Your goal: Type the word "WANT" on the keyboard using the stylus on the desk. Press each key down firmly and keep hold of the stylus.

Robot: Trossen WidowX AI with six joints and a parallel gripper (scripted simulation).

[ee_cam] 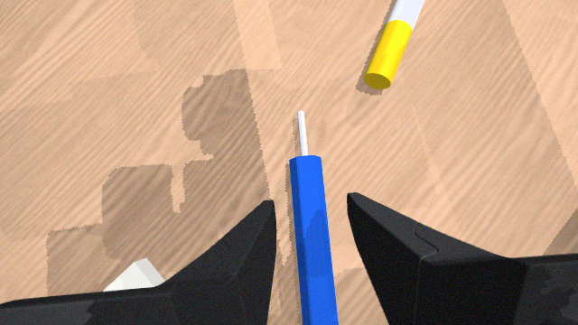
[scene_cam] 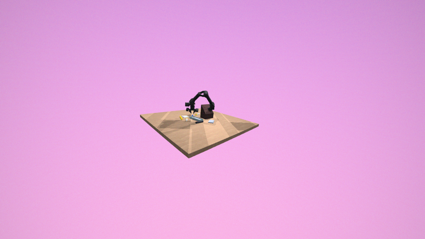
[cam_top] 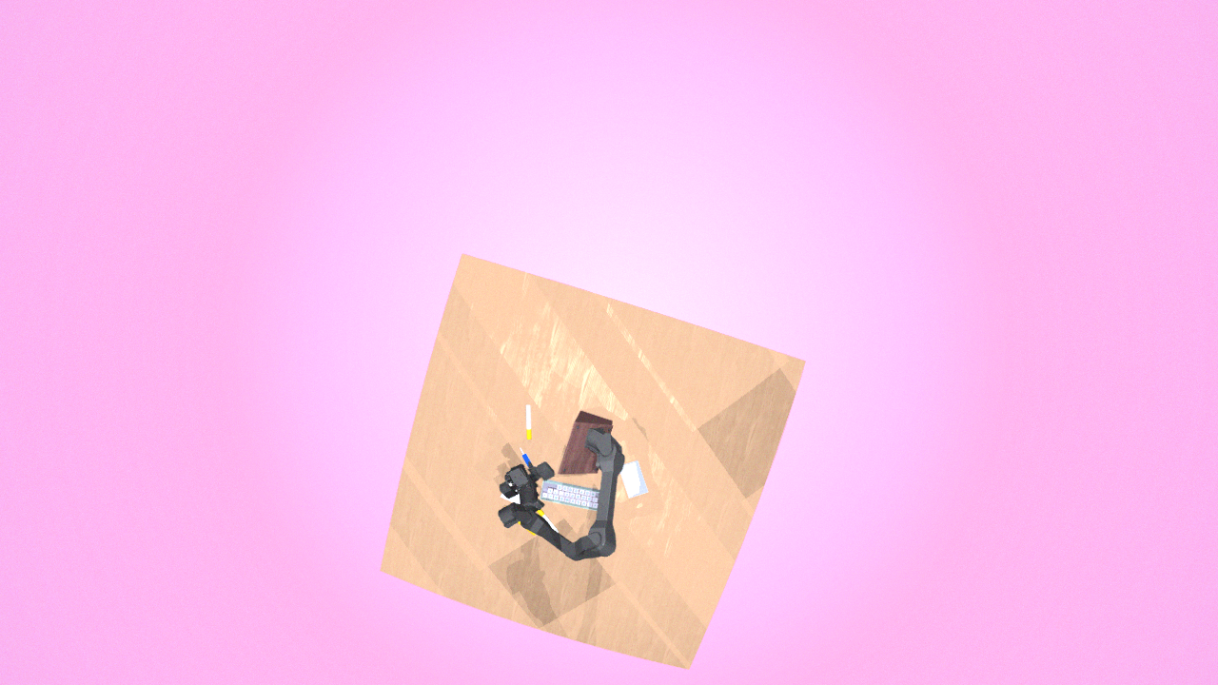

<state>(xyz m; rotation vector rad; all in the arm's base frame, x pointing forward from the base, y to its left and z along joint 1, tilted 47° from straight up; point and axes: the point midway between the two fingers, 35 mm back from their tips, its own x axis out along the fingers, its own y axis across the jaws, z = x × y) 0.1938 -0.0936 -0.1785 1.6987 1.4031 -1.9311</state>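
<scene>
My gripper tip is now 1 cm past the blue stylus, 1 cm to the left of it and 3 cm above it. From my gripper tip the other things lie so: white pad 13 cm ahead, 2 cm to the right, 3 cm below; then dark pen 14 cm ahead, 32 cm to the left, 3 cm below; then grey card 4 cm behind, 38 cm to the left, 3 cm below.
</scene>
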